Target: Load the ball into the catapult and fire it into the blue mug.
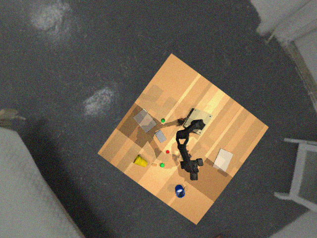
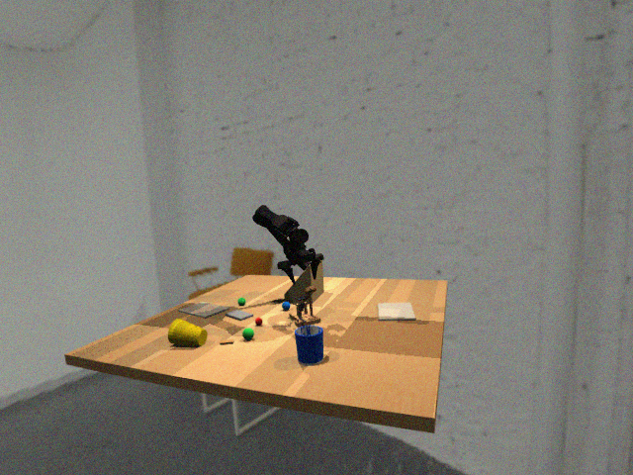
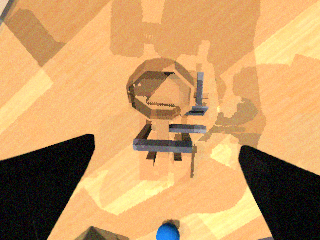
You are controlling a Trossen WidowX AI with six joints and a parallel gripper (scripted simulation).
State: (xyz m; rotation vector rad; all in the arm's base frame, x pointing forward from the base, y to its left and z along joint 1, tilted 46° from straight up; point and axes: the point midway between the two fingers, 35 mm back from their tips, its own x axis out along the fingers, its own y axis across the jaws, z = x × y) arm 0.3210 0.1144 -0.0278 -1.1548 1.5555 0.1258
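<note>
Now: the catapult 1 cm ahead of my gripper tip, 1 cm to the right of it and 10 cm below it. From my gripper tip the other things lie so: blue ball 14 cm behind, 16 cm to the right, 15 cm below; then red ball 7 cm ahead, 19 cm to the right, 16 cm below; then blue mug 32 cm ahead, 13 cm to the left, 15 cm below.
</note>
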